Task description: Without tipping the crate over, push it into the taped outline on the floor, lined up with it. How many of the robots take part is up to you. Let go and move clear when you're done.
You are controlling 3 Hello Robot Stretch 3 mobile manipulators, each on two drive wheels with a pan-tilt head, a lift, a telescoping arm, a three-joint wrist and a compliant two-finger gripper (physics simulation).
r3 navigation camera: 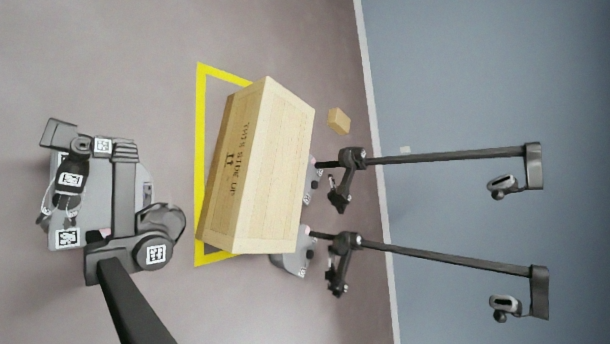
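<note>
The wooden crate [272,165] stands upright, "THIS SIDE UP" on its side, over much of the yellow taped outline [199,130]. It is turned at an angle to the tape; its lower-left corner in the view is at the left strip, and it hides the right side. r3's gripper [56,220] is open and empty, folded back over its base at left, apart from the crate. The other two robots stand close behind the crate, their bases partly hidden. Their grippers [330,178] [329,261] are folded back beside their arms, too small to read; which is r1 or r2 I cannot tell.
A small cardboard box [339,121] lies on the floor between the crate and the blue wall [450,100]. The white baseboard [376,145] runs behind the two robots. r3's mast [132,310] crosses the lower left. The two other masts [445,154] [445,256] rise against the wall.
</note>
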